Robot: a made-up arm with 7 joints. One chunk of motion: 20 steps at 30 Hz.
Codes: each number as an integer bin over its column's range. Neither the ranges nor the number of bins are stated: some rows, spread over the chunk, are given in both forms.
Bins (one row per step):
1: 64 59 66 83 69 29
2: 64 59 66 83 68 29
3: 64 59 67 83 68 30
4: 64 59 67 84 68 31
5: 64 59 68 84 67 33
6: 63 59 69 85 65 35
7: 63 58 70 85 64 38
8: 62 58 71 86 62 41
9: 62 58 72 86 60 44
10: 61 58 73 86 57 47
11: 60 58 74 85 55 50
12: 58 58 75 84 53 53
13: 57 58 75 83 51 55
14: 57 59 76 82 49 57
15: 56 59 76 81 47 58
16: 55 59 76 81 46 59
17: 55 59 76 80 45 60
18: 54 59 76 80 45 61
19: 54 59 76 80 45 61
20: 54 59 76 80 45 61
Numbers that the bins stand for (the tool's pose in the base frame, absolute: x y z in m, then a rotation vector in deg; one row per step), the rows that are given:
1: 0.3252 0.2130 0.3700 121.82 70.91 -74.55
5: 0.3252 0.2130 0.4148 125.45 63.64 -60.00
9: 0.2803 0.1906 0.5045 132.73 38.18 -20.00
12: 0.1906 0.1906 0.5718 125.45 12.73 12.73
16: 0.1233 0.2130 0.5942 114.55 -12.73 34.55
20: 0.1009 0.2130 0.5942 110.91 -16.36 41.82
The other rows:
2: 0.3252 0.2130 0.3700 121.82 67.27 -74.55
3: 0.3252 0.2130 0.3924 121.82 67.27 -70.91
4: 0.3252 0.2130 0.3924 125.45 67.27 -67.27
6: 0.3027 0.2130 0.4373 129.09 56.36 -52.73
7: 0.3027 0.1906 0.4597 129.09 52.73 -41.82
8: 0.2803 0.1906 0.4821 132.73 45.45 -30.91
10: 0.2579 0.1906 0.5270 132.73 27.27 -9.09
11: 0.2355 0.1906 0.5494 129.09 20.00 1.82
13: 0.1682 0.1906 0.5718 121.82 5.45 20.00
14: 0.1682 0.2130 0.5942 118.18 -1.82 27.27
15: 0.1458 0.2130 0.5942 114.55 -9.09 30.91
17: 0.1233 0.2130 0.5942 110.91 -16.36 38.18
18: 0.1009 0.2130 0.5942 110.91 -16.36 41.82
19: 0.1009 0.2130 0.5942 110.91 -16.36 41.82

